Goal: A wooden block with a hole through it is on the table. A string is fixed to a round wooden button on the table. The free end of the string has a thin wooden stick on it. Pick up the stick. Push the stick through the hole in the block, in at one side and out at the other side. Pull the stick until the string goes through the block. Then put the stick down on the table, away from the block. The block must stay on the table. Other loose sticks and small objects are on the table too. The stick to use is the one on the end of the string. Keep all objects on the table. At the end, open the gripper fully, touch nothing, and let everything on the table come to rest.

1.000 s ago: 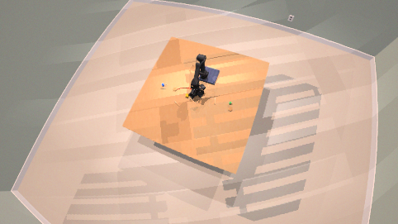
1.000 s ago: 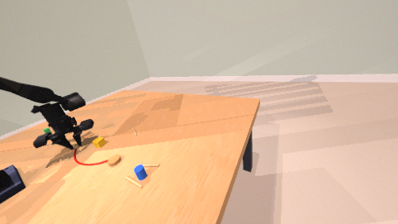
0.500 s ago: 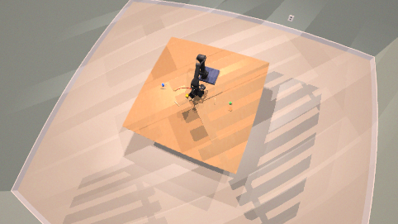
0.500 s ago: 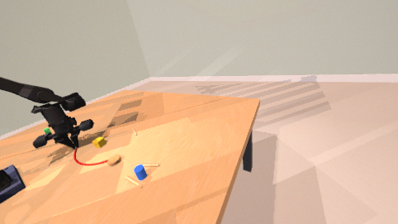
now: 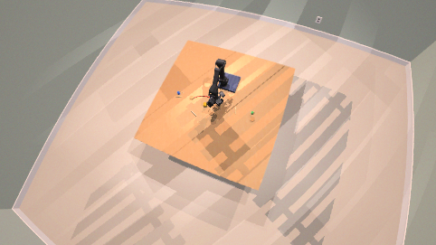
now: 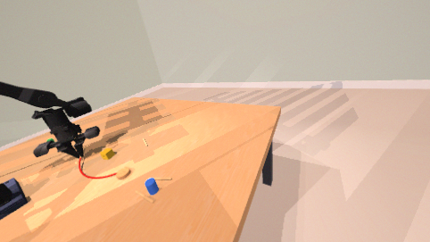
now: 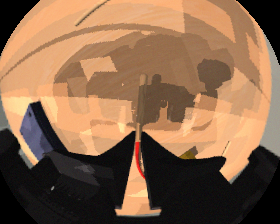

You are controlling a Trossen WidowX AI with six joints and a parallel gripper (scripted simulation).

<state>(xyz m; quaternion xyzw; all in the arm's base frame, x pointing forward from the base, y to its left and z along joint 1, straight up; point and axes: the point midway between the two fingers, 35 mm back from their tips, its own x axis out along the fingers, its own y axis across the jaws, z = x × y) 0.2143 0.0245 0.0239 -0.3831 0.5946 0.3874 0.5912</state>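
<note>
Now: the yellow wooden block 100 mm to the right of my gripper tip and 60 mm ahead of it. The rest, counted from my gripper tip: blue cylinder 410 mm to the right, 60 mm ahead; then green piece 350 mm to the left, 40 mm behind; then round wooden button 260 mm to the right, 50 mm ahead, 10 mm below.
</note>
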